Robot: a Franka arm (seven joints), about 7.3 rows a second.
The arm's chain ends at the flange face. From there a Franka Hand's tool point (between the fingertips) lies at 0.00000 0.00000 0.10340 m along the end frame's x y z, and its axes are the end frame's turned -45 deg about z.
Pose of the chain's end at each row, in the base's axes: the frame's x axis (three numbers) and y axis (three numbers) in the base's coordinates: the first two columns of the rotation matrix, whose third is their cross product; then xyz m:
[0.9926, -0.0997, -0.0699, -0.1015, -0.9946, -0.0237, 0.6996, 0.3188, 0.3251]
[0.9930, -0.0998, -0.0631, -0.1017, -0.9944, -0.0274, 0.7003, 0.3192, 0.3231]
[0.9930, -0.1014, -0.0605, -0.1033, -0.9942, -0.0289, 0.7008, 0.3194, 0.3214]
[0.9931, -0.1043, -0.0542, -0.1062, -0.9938, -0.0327, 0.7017, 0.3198, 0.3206]
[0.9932, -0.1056, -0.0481, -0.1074, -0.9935, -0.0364, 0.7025, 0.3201, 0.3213]
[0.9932, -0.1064, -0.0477, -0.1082, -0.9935, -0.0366, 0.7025, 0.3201, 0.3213]
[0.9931, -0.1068, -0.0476, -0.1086, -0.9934, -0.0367, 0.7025, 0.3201, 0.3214]
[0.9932, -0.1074, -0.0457, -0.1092, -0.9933, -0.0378, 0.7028, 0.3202, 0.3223]
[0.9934, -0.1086, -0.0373, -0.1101, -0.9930, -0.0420, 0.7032, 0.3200, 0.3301]
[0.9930, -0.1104, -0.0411, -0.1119, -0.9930, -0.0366, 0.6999, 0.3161, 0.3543]
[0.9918, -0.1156, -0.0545, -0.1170, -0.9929, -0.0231, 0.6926, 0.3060, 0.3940]
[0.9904, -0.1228, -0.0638, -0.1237, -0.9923, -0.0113, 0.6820, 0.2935, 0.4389]
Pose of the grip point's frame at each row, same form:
[0.7736, 0.6328, -0.0327, 0.6301, -0.7738, -0.0662, 0.6927, 0.3220, 0.2220]
[0.7741, 0.6326, -0.0252, 0.6302, -0.7737, -0.0640, 0.6941, 0.3227, 0.2199]
[0.7752, 0.6313, -0.0223, 0.6291, -0.7747, -0.0632, 0.6949, 0.3230, 0.2182]
[0.7773, 0.6290, -0.0152, 0.6271, -0.7765, -0.0614, 0.6965, 0.3238, 0.2174]
[0.7782, 0.6278, -0.0083, 0.6264, -0.7772, -0.0598, 0.6980, 0.3244, 0.2181]
[0.7788, 0.6273, -0.0078, 0.6258, -0.7777, -0.0596, 0.6980, 0.3244, 0.2181]
[0.7790, 0.6269, -0.0077, 0.6254, -0.7780, -0.0596, 0.6980, 0.3244, 0.2182]
[0.7795, 0.6264, -0.0056, 0.6251, -0.7783, -0.0590, 0.6985, 0.3246, 0.2191]
[0.7803, 0.6254, 0.0033, 0.6246, -0.7789, -0.0561, 0.6998, 0.3247, 0.2269]
[0.7813, 0.6241, -0.0032, 0.6230, -0.7802, -0.0549, 0.6961, 0.3203, 0.2511]
[0.7840, 0.6203, -0.0222, 0.6186, -0.7838, -0.0549, 0.6873, 0.3090, 0.2908]
[0.7878, 0.6148, -0.0371, 0.6128, -0.7885, -0.0531, 0.6756, 0.2955, 0.3357]

